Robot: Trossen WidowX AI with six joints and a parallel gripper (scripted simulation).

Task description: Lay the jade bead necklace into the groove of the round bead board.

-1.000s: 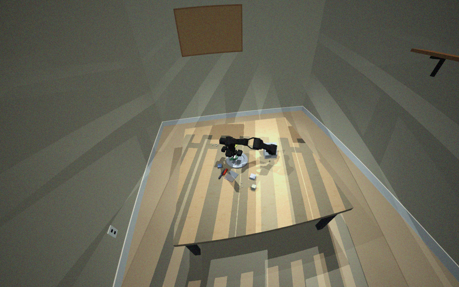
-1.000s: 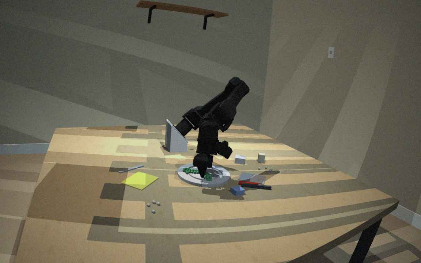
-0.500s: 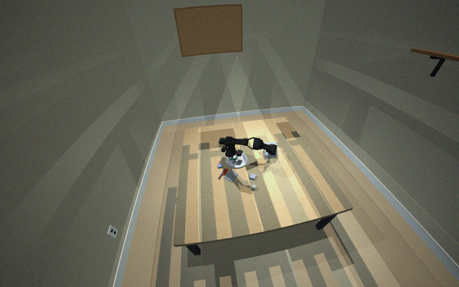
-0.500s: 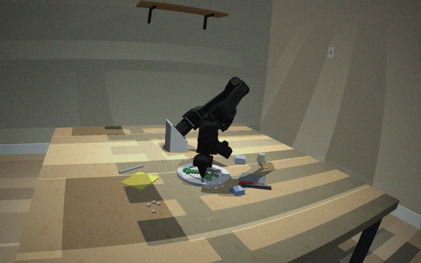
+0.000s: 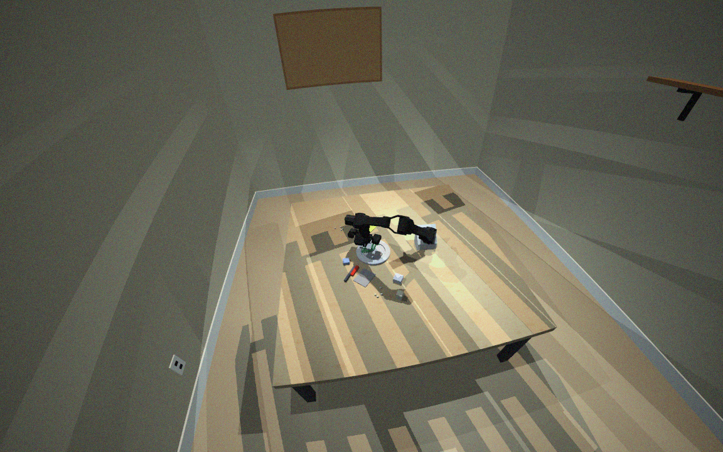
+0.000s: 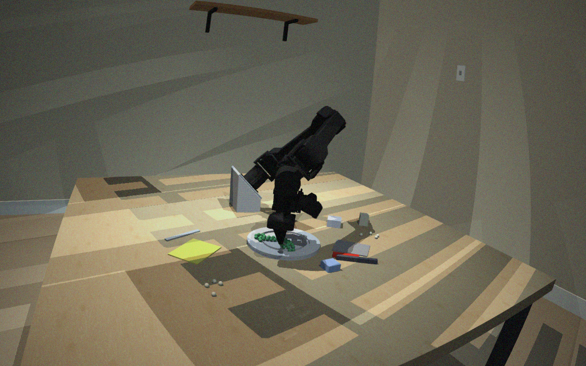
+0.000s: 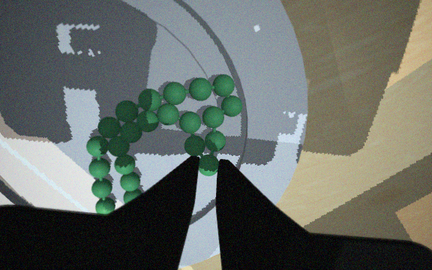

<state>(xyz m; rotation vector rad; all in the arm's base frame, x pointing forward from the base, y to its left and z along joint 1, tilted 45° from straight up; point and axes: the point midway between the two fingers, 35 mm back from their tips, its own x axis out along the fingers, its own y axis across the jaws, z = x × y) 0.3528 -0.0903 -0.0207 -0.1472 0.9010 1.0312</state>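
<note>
Right now the round grey bead board is 4 cm to the left of my gripper tip, 4 cm behind it and 2 cm below it. From my gripper tip the other things lie so: grey plate: 20 cm to the left, 6 cm ahead, 2 cm below; then blue block: 13 cm ahead, 7 cm to the left, 2 cm below; then red and black pen: 15 cm to the left, 11 cm ahead, 2 cm below.
</note>
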